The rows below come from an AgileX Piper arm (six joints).
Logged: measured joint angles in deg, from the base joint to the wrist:
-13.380 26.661 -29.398 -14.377 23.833 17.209
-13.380 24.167 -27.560 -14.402 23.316 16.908
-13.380 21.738 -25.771 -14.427 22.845 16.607
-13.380 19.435 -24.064 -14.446 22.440 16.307
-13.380 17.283 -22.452 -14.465 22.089 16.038
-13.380 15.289 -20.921 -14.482 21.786 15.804
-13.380 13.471 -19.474 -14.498 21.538 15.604
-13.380 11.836 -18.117 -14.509 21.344 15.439
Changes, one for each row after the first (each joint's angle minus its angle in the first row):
0.000 -2.494 1.838 -0.025 -0.517 -0.301
0.000 -4.923 3.627 -0.050 -0.988 -0.602
0.000 -7.226 5.334 -0.069 -1.393 -0.902
0.000 -9.378 6.946 -0.088 -1.744 -1.171
0.000 -11.372 8.477 -0.105 -2.047 -1.405
0.000 -13.190 9.924 -0.121 -2.295 -1.605
0.000 -14.825 11.281 -0.132 -2.489 -1.770

